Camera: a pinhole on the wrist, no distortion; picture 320 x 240 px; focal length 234.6 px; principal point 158.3 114.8 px. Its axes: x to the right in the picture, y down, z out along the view. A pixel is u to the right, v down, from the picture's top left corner.
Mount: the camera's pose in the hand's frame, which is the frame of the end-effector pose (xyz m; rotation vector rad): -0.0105 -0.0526 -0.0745 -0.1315 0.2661 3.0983
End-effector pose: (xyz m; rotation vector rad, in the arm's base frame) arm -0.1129 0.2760 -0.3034 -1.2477 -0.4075 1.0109
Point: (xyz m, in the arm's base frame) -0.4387 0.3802 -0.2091
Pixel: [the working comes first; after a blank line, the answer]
In the camera's frame: 0.0682 -0.0228 0.4256

195.9 102.2
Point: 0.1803 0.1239 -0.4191
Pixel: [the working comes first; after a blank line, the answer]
In the camera's frame: -0.0477 -0.0896 -0.2636

behind the camera
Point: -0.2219 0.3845 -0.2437
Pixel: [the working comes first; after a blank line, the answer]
In the camera's frame: -0.0450 -0.0003 0.2388

114.1 114.5
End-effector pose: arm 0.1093 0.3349 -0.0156 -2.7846 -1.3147 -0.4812
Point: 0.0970 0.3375 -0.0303
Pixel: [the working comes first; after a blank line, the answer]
In the camera's frame: -0.0074 -0.0250 0.0909

139.1 50.3
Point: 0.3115 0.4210 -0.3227
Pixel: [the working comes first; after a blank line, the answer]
In the camera's frame: -0.1423 -0.0460 0.4370

81.9 90.1
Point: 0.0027 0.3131 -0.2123
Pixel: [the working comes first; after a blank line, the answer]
In the camera's frame: 0.1046 0.0783 0.2302

264.9 194.6
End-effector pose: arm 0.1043 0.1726 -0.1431 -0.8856 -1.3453 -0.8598
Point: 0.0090 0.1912 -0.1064
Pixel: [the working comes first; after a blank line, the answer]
In the camera's frame: -0.0549 0.0473 0.1224

53.1 205.5
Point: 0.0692 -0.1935 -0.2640
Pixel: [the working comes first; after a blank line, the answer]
In the camera's frame: 0.1267 0.0921 -0.2537

behind the camera
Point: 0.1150 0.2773 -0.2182
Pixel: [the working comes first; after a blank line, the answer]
In the camera's frame: 0.0530 -0.0782 0.1838

225.9 15.0
